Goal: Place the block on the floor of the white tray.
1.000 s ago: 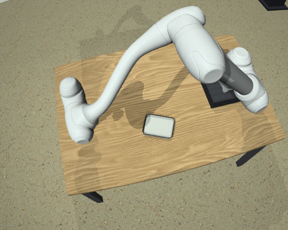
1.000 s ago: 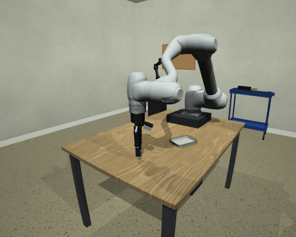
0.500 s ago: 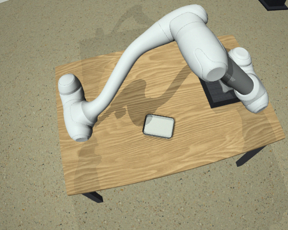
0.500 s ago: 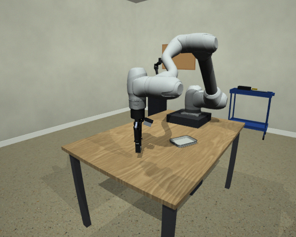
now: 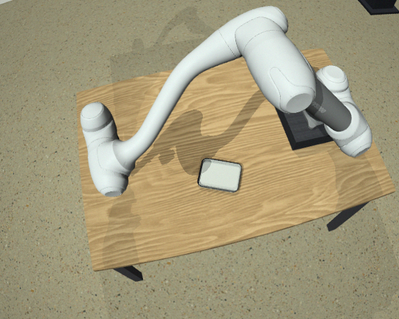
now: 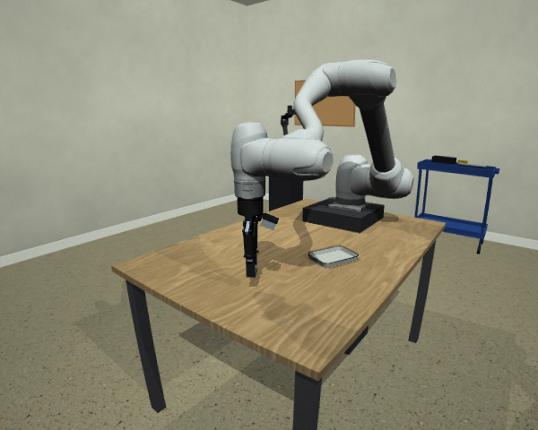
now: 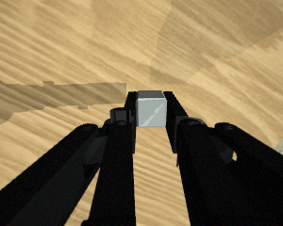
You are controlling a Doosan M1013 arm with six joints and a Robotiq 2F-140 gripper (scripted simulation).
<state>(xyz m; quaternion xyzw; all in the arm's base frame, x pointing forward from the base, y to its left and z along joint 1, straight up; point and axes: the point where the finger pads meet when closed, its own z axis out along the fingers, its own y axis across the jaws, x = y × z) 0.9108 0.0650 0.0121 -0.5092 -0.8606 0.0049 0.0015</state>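
Now: the white tray 380 mm behind my hand, 90 mm to the left of it and 80 mm below it. The rest, counted from my hand: block (20 mm below).
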